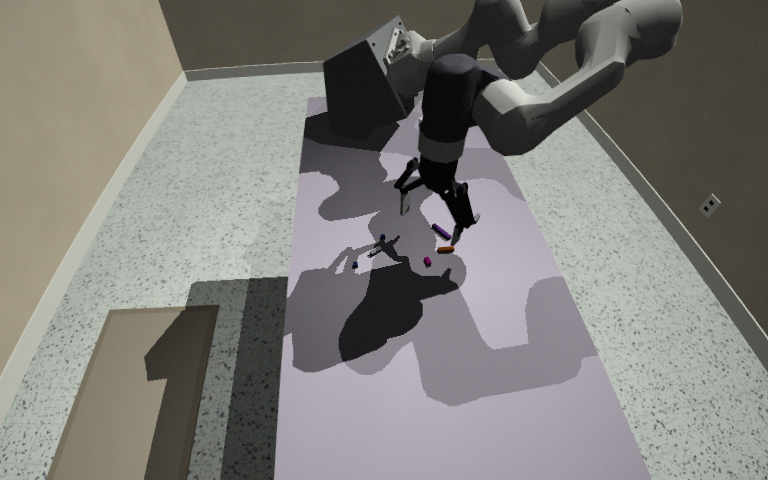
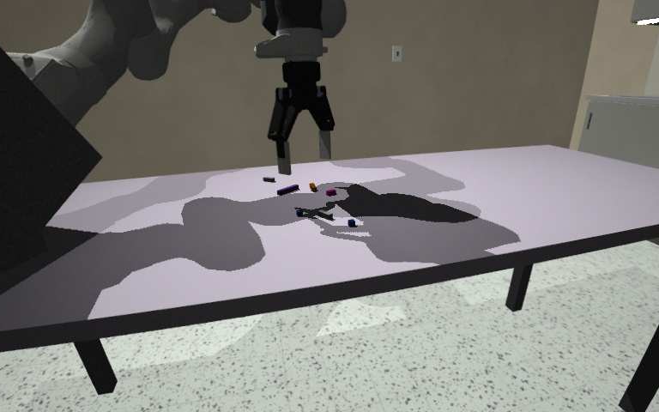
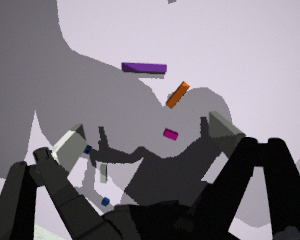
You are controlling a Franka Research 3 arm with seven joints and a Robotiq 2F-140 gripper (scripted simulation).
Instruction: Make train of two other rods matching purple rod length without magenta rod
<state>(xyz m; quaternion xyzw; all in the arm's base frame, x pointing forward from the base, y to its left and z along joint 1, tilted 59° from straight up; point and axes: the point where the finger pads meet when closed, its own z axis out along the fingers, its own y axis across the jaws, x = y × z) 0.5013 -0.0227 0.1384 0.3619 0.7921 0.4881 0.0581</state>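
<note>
Now: hand 5 cm past the purple rod, 4 cm to the right of it and 8 cm above it. Also, from my hand: orange rod 1 cm ahead, 5 cm to the left, 8 cm below; magenta rod 5 cm ahead, 8 cm below.
</note>
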